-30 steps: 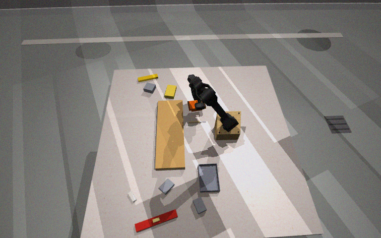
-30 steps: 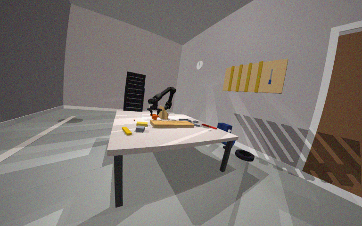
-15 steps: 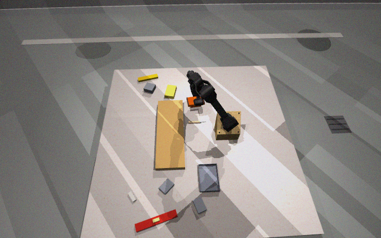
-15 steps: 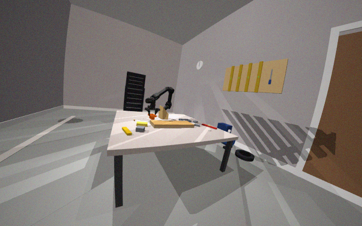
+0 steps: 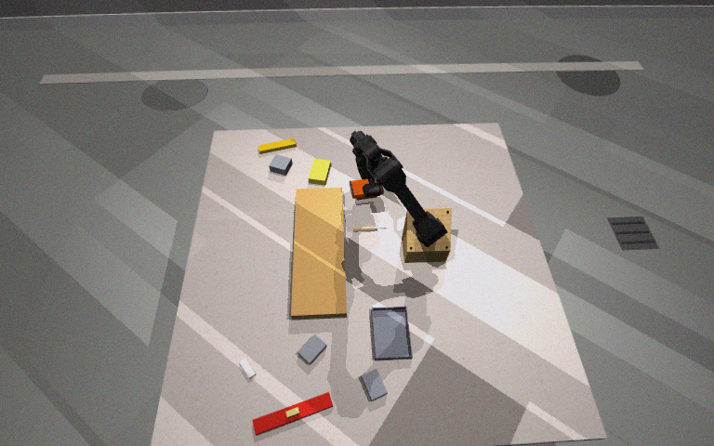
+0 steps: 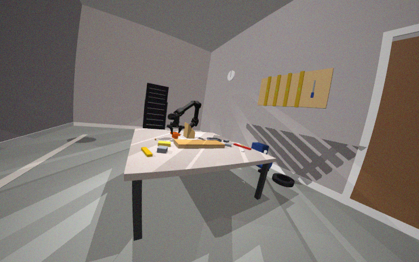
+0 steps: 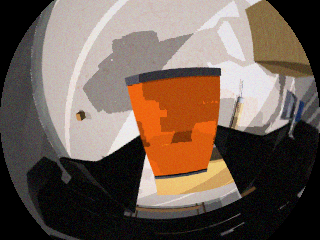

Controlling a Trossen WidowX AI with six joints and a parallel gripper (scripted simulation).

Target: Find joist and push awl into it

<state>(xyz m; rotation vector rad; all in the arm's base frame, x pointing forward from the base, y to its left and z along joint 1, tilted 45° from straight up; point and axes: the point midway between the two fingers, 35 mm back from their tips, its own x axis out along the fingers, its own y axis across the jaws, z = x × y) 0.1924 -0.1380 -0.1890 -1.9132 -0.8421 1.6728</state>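
The stud finder is 1 cm ahead of my gripper tip and 2 cm below it. The rest, counted from my gripper tip: green square 3 cm ahead, 4 cm below; grey block 35 cm ahead, 18 cm to the right, 5 cm below; awl 2 cm behind, 14 cm to the left, 6 cm below.
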